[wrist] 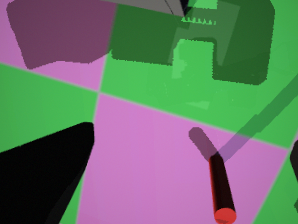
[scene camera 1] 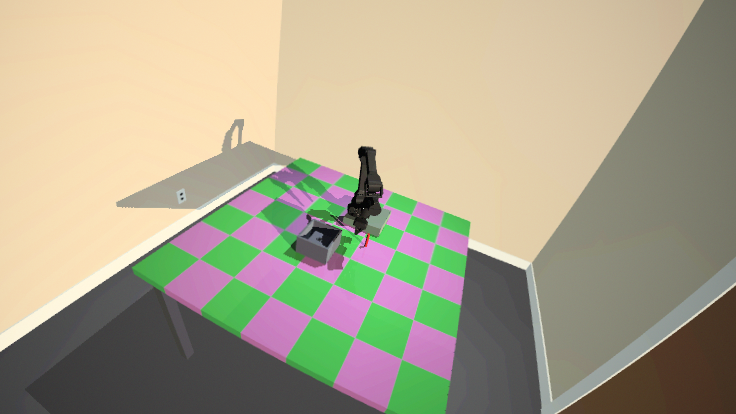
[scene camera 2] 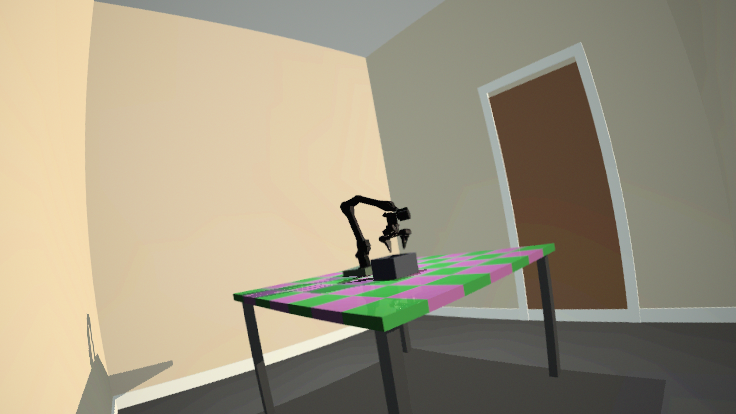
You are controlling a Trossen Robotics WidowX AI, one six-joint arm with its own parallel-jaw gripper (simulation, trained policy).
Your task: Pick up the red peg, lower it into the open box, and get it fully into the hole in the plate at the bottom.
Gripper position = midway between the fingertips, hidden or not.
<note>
In view: my gripper (wrist: 194, 141) and a grey box (scene camera 1: 305, 247).
The grey box shows as well in scene camera 2 (scene camera 2: 395, 266).
</note>
